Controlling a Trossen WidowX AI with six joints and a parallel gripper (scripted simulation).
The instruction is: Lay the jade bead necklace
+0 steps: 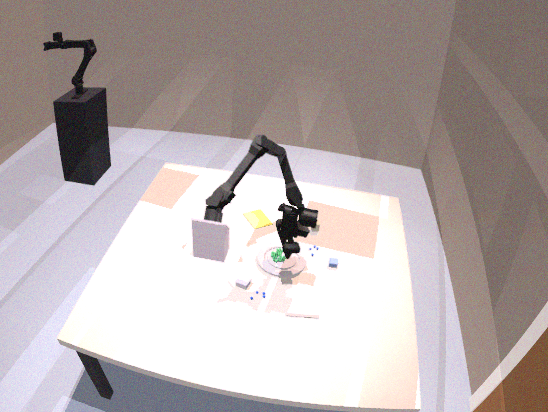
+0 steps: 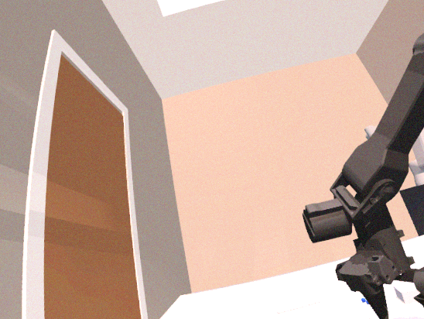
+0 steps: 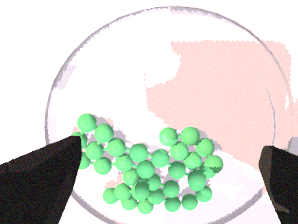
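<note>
Now: gripper tip 1 cm past the round white bead board, 1 cm to the left of it and 3 cm above it. The rest, counted from my gripper tip: yellow sheet: 15 cm behind, 24 cm to the left, 4 cm below; then blue block: 20 cm ahead, 2 cm to the left, 3 cm below; then cream block: 11 cm ahead, 24 cm to the left, 2 cm below.
</note>
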